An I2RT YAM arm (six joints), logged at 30 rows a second.
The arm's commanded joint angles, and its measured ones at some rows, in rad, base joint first. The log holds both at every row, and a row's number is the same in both.
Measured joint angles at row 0: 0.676, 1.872, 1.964, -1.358, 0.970, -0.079
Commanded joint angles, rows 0 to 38: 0.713, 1.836, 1.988, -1.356, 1.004, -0.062; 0.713, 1.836, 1.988, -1.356, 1.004, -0.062; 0.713, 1.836, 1.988, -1.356, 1.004, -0.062; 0.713, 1.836, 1.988, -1.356, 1.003, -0.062; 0.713, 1.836, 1.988, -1.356, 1.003, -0.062; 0.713, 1.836, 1.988, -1.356, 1.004, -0.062; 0.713, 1.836, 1.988, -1.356, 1.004, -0.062; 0.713, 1.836, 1.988, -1.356, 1.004, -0.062; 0.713, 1.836, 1.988, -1.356, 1.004, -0.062; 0.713, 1.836, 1.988, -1.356, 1.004, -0.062; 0.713, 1.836, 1.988, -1.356, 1.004, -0.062; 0.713, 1.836, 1.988, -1.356, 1.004, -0.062; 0.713, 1.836, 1.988, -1.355, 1.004, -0.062; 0.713, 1.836, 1.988, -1.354, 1.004, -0.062; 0.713, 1.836, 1.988, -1.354, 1.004, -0.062; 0.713, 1.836, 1.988, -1.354, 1.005, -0.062; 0.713, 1.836, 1.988, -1.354, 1.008, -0.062; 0.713, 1.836, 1.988, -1.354, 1.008, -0.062; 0.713, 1.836, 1.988, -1.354, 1.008, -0.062; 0.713, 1.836, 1.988, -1.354, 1.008, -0.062; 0.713, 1.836, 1.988, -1.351, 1.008, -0.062; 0.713, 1.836, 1.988, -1.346, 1.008, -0.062; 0.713, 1.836, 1.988, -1.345, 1.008, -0.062; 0.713, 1.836, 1.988, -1.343, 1.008, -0.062; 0.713, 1.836, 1.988, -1.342, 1.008, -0.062; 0.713, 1.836, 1.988, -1.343, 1.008, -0.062; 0.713, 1.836, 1.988, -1.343, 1.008, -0.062; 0.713, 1.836, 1.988, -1.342, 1.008, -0.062; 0.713, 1.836, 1.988, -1.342, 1.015, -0.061; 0.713, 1.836, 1.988, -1.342, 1.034, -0.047; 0.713, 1.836, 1.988, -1.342, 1.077, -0.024; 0.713, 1.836, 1.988, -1.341, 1.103, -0.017; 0.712, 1.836, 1.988, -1.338, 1.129, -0.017; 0.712, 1.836, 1.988, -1.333, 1.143, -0.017; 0.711, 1.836, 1.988, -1.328, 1.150, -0.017; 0.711, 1.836, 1.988, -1.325, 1.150, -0.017; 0.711, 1.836, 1.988, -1.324, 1.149, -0.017; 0.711, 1.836, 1.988, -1.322, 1.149, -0.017; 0.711, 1.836, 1.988, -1.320, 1.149, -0.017
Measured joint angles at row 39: 0.708, 1.872, 1.964, -1.327, 1.087, -0.041
